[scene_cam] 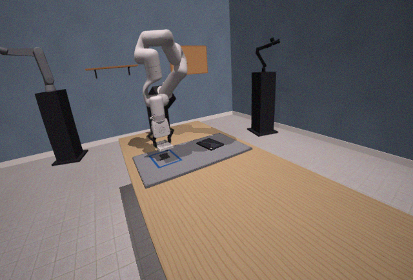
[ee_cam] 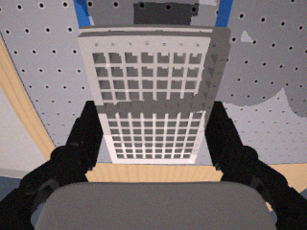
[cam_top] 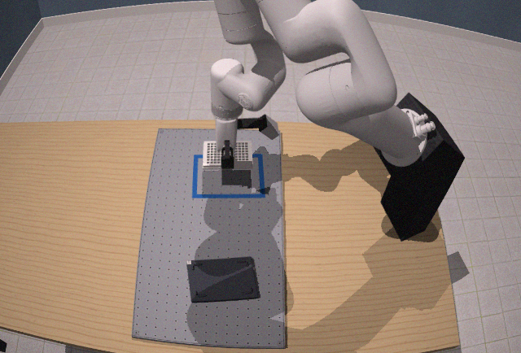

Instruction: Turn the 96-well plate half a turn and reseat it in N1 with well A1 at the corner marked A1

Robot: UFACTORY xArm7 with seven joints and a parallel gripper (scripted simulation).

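Now: the white 96-well plate 1 cm below my hand. Round my hand: dark plate nest N1: 32 cm to the left, 9 cm below, 8 cm behind.
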